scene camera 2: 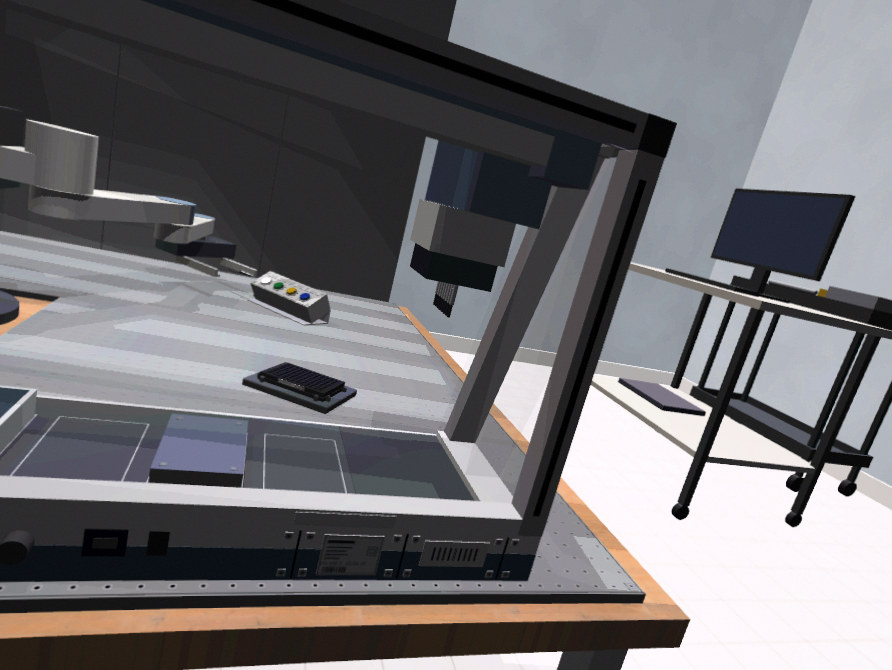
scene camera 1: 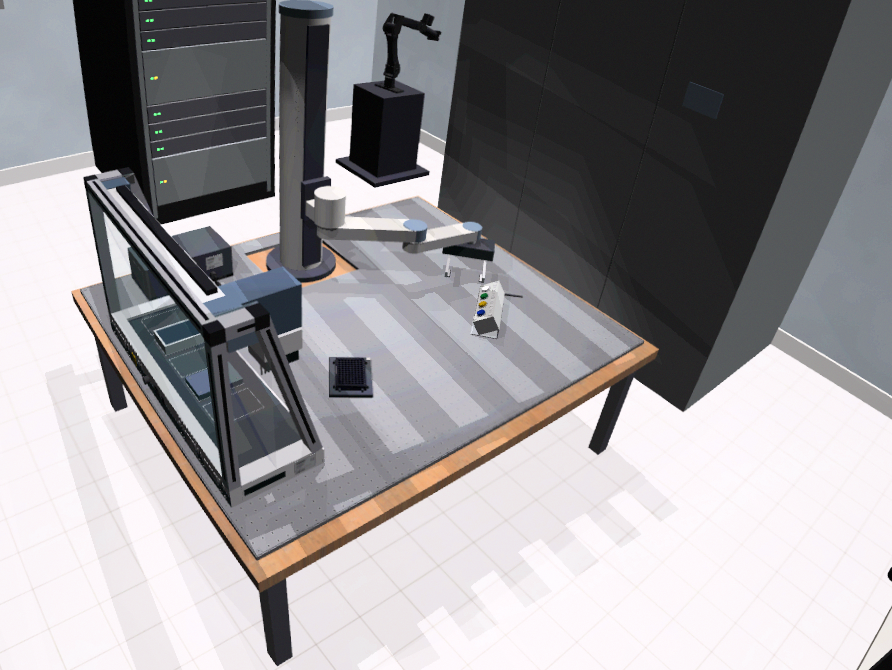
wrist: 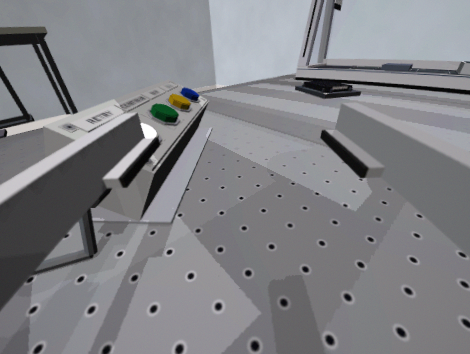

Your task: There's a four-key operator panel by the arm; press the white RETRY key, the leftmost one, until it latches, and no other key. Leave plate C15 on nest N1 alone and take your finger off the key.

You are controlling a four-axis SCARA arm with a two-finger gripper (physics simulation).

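Where they show: gripper, fingertip midpoint: (scene camera 2: pixel 236 273) (scene camera 1: pixel 464 277) (wrist: pixel 239 124); arm's base, link origin: (scene camera 1: pixel 300 264).
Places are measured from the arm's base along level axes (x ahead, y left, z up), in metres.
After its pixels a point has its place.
Observation:
The operator panel (scene camera 1: pixel 496 311) @[x 0.670, y 0.313, z 0.083 m] (scene camera 2: pixel 288 303) (wrist: pixel 134 197) @[x 0.525, y 0.412, z 0.041 m] stands on the table beyond the gripper. Its white RETRY key (scene camera 1: pixel 486 289) @[x 0.556, y 0.379, z 0.081 m] (scene camera 2: pixel 266 280) @[x 0.548, y 0.382, z 0.080 m] (wrist: pixel 149 132) @[x 0.544, y 0.380, z 0.077 m] is at the end nearest the gripper, beside the green key (scene camera 1: pixel 484 295) @[x 0.582, y 0.344, z 0.083 m] (scene camera 2: pixel 278 285) @[x 0.579, y 0.340, z 0.081 m] (wrist: pixel 164 113) @[x 0.570, y 0.351, z 0.081 m]. My gripper (scene camera 1: pixel 465 276) @[x 0.472, y 0.353, z 0.089 m] (scene camera 2: pixel 235 273) @[x 0.472, y 0.353, z 0.089 m] (wrist: pixel 239 124) @[x 0.472, y 0.353, z 0.089 m] is open and empty. One finger is close to the RETRY key and partly hides it in the wrist view; whether they touch or the key is latched, I cannot tell. Plate C15 (scene camera 1: pixel 351 372) @[x 0.626, y -0.212, z 0.037 m] (scene camera 2: pixel 302 380) (wrist: pixel 330 86) @[x 0.591, y -0.157, z 0.039 m] lies on nest N1 (scene camera 1: pixel 350 393) (scene camera 2: pixel 324 406).
The yellow key (scene camera 1: pixel 482 304) @[x 0.616, y 0.303, z 0.082 m] (scene camera 2: pixel 291 291) @[x 0.611, y 0.299, z 0.080 m] (wrist: pixel 179 101) @[x 0.603, y 0.313, z 0.081 m] and blue key (scene camera 1: pixel 480 313) @[x 0.649, y 0.263, z 0.081 m] (scene camera 2: pixel 305 296) @[x 0.645, y 0.263, z 0.081 m] (wrist: pixel 190 94) @[x 0.634, y 0.276, z 0.080 m] continue the row. A glass-fronted machine (scene camera 1: pixel 277 477) @[x 0.850, y -0.582, z 0.042 m] (scene camera 2: pixel 216 504) @[x 0.511, y -0.705, z 0.092 m] stands along one table edge. The arm's column (scene camera 1: pixel 293 144) @[x 0.045, y -0.059, z 0.480 m] rises at the back.

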